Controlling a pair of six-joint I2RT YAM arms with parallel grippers.
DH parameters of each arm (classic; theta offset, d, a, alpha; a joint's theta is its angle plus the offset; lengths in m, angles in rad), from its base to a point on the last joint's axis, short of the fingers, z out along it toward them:
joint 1: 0 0.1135 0.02 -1.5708
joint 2: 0 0 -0.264 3.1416
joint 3: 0.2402 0 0.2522 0
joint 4: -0.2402 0 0.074 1.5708
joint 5: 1.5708 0 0 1.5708
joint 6: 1.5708 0.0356 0 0
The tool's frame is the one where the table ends.
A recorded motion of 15 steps. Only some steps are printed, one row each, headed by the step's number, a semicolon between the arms.
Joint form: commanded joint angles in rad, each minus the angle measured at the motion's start. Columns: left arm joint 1, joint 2, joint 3, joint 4, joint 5, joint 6; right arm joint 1, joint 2, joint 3, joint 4, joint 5, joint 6.
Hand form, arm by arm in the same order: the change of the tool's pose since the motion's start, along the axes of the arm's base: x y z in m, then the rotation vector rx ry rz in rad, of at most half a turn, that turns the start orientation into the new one. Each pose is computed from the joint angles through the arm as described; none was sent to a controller.
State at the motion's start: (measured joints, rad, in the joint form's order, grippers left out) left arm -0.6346 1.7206 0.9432 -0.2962 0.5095 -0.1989; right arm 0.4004 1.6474 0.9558 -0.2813 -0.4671 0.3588
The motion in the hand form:
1: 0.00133 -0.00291 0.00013 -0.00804 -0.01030 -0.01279; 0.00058 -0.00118 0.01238 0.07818 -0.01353 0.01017
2: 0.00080 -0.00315 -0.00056 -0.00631 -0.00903 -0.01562; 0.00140 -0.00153 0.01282 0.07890 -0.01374 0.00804
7: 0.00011 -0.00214 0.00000 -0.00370 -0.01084 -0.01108; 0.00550 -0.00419 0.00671 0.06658 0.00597 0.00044
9: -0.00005 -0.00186 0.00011 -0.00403 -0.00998 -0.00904; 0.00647 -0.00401 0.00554 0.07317 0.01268 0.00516
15: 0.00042 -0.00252 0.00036 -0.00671 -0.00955 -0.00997; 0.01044 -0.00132 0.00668 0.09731 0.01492 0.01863
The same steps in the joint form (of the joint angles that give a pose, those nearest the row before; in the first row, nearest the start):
1: -0.0043 0.0081 0.0078 0.0093 0.0044 0.0083; -0.0104 -0.0290 0.0042 0.0217 -0.0663 0.0257
2: -0.0059 0.0093 0.0067 0.0087 0.0044 0.0100; -0.0123 -0.0277 0.0073 0.0206 -0.0667 0.0263
7: -0.0051 0.0035 0.0026 0.0080 -0.0002 0.0079; -0.0245 -0.0024 0.0152 0.0110 -0.0666 0.0186
9: -0.0047 0.0021 0.0013 0.0084 -0.0003 0.0059; -0.0261 0.0046 0.0180 0.0114 -0.0773 0.0183
15: -0.0052 0.0041 0.0042 0.0091 0.0020 0.0049; -0.0253 0.0196 0.0353 0.0184 -0.1035 0.0223

